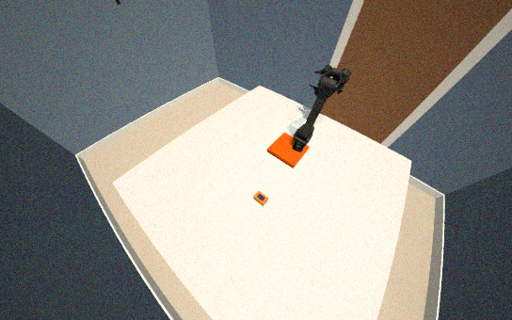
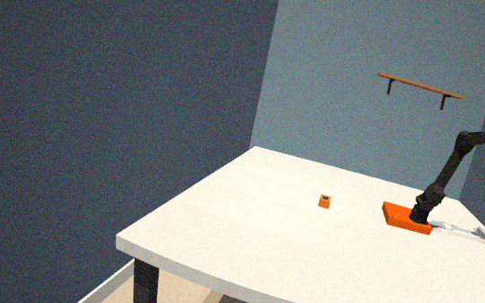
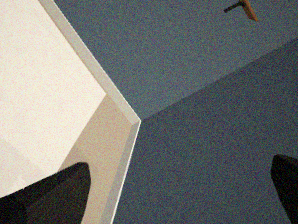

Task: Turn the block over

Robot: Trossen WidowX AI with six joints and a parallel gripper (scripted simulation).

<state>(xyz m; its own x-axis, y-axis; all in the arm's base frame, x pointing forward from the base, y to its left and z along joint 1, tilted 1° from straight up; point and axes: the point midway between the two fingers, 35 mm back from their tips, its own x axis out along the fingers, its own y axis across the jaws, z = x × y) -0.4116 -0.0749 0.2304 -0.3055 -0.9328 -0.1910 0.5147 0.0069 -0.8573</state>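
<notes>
My gripper tip is now 81 cm short of the orange block, 23 cm above it and 6 cm to the right of it.
</notes>
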